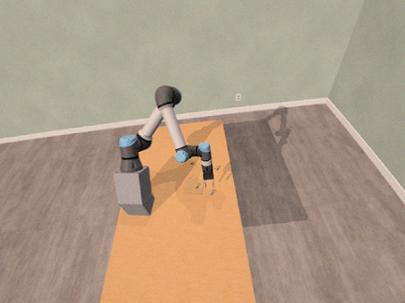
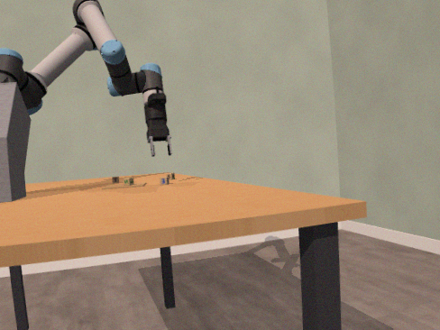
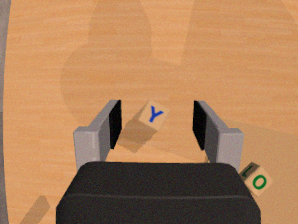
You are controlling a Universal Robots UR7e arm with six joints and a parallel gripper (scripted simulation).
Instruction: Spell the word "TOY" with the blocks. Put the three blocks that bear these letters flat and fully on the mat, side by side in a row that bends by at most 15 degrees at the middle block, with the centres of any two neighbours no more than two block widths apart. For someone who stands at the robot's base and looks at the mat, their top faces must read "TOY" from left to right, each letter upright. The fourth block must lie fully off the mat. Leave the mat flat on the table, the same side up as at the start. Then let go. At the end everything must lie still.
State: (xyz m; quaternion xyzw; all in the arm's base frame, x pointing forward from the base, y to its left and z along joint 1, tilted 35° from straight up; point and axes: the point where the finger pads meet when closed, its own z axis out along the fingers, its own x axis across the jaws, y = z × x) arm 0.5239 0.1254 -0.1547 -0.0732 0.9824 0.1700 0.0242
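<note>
Right now the T block is 29 cm to the left of my hand, 18 cm behind it and 10 cm below it. Round my hand: O block 12 cm behind, 10 cm below, 5 cm to the left; Y block 10 cm below; tan mat 13 cm behind, 11 cm below, 6 cm to the left.
</note>
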